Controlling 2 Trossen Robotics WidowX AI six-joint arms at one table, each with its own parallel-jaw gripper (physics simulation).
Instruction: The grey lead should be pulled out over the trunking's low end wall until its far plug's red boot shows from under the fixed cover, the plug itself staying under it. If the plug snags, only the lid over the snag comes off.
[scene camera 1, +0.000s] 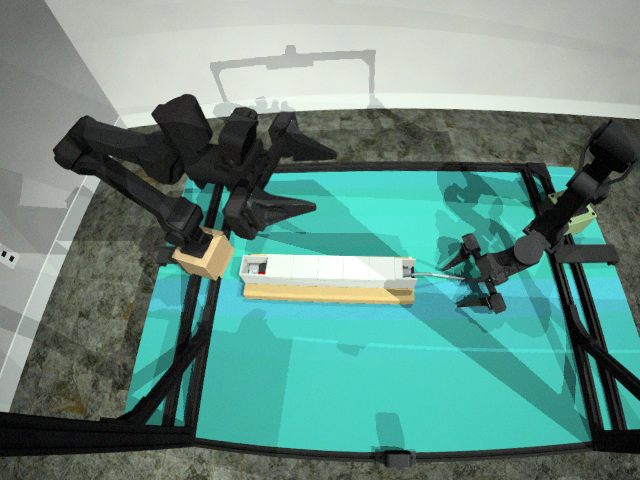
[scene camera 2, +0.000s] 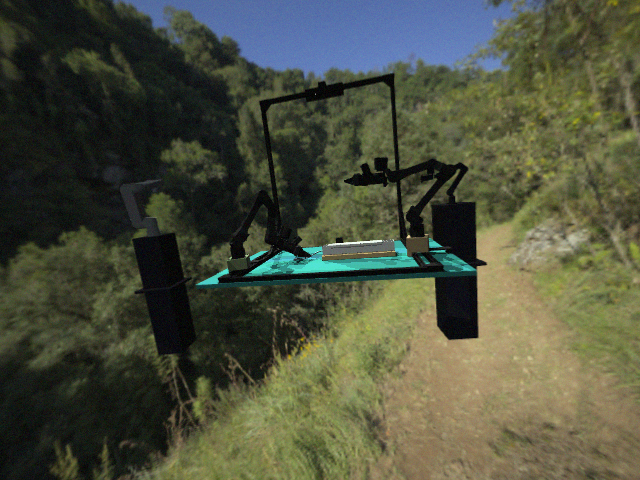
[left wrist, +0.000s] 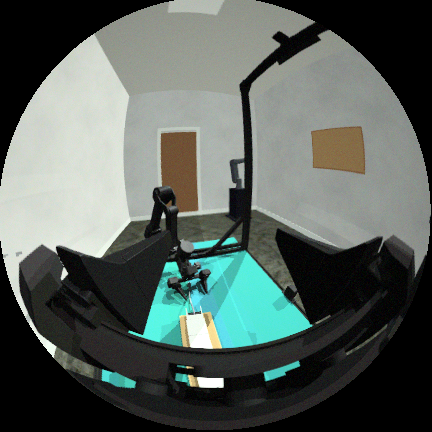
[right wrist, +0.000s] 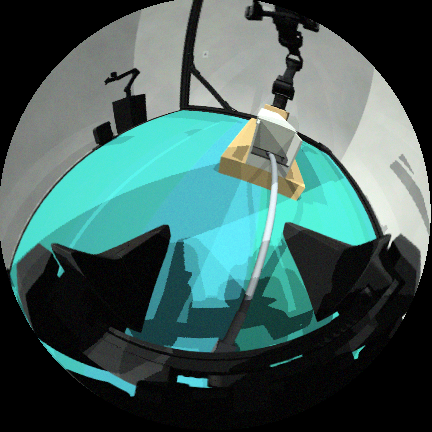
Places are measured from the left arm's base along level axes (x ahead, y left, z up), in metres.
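Pixels of known places: left gripper, fingertip midpoint: (scene camera 1: 326, 179) (scene camera 2: 346, 181) (left wrist: 224, 235); right gripper, fingertip midpoint: (scene camera 1: 449, 288) (scene camera 2: 310, 255) (left wrist: 196, 296) (right wrist: 228, 229); left arm's base, origin of the base link: (scene camera 1: 196, 244) (scene camera 2: 417, 236) (right wrist: 277, 107); right arm's base, origin of the base link: (scene camera 2: 238, 257).
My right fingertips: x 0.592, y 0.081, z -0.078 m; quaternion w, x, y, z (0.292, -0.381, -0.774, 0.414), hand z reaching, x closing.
Note:
For each thing: its top centre in the pictures, then the offset to it from my right fingertips. "pt": a spot on its surface instead.
- white trunking, middle of its top: (scene camera 1: 326, 266) (right wrist: 271, 113) (left wrist: 204, 362) (scene camera 2: 357, 242) dx -0.280, dy -0.047, dz +0.060 m
- red part, surface spot: (scene camera 1: 262, 269) pt dx -0.438, dy -0.073, dz +0.011 m
- grey lead, surface spot: (right wrist: 273, 195) (scene camera 1: 436, 274) pt dx -0.038, dy +0.018, dz +0.017 m
- end, surface spot: (right wrist: 236, 322) pt dx +0.052, dy +0.039, dz -0.008 m
The white trunking (scene camera 1: 330, 280) (scene camera 2: 356, 248) (right wrist: 275, 132) lies on a wooden base (scene camera 1: 330, 294) (right wrist: 245, 171), with several white lids in a row on top. A red part (scene camera 1: 262, 269) shows in the open bay at its left end in scene camera 1. The grey lead (scene camera 1: 431, 274) (right wrist: 273, 195) leaves the opposite end and runs between the fingers of my right gripper (scene camera 1: 450, 287) (left wrist: 197, 297) (right wrist: 228, 229), which is open and low over the table. The lead's dark near end (right wrist: 236, 322) lies by the gripper's palm. My left gripper (scene camera 1: 325, 180) (left wrist: 224, 235) is open and empty, high above the table. The lead inside the covered trunking is hidden.
A tan block (scene camera 1: 206, 260) under my left arm stands near the trunking's left end in scene camera 1. A green block (scene camera 1: 578, 222) is under my right arm. Black frame rails (scene camera 1: 403, 166) edge the table, with a small black box (scene camera 1: 398, 458) on one rail.

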